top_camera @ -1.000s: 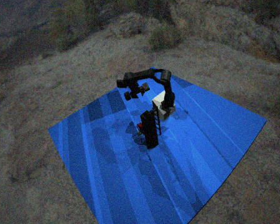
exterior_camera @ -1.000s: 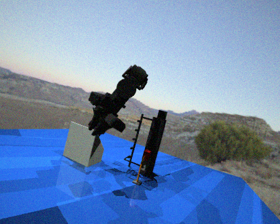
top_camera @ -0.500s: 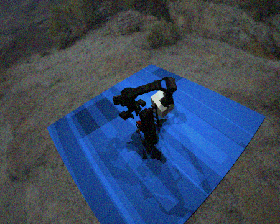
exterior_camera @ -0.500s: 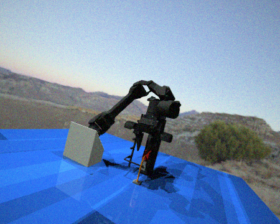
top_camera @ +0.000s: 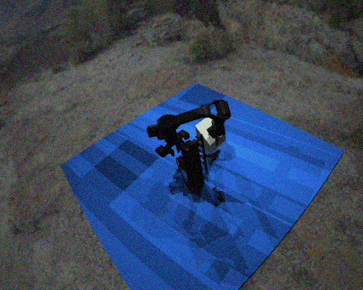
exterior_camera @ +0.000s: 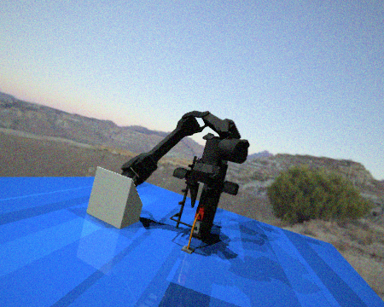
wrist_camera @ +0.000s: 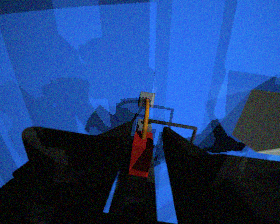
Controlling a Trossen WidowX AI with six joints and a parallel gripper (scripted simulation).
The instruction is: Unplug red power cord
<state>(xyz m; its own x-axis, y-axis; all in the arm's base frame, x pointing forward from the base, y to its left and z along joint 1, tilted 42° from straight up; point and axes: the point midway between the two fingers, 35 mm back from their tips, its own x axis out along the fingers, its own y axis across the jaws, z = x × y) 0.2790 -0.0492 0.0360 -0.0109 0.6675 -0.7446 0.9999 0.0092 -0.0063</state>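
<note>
My gripper tip is 7 cm to the right of the red plug and 1 cm above it.
</note>
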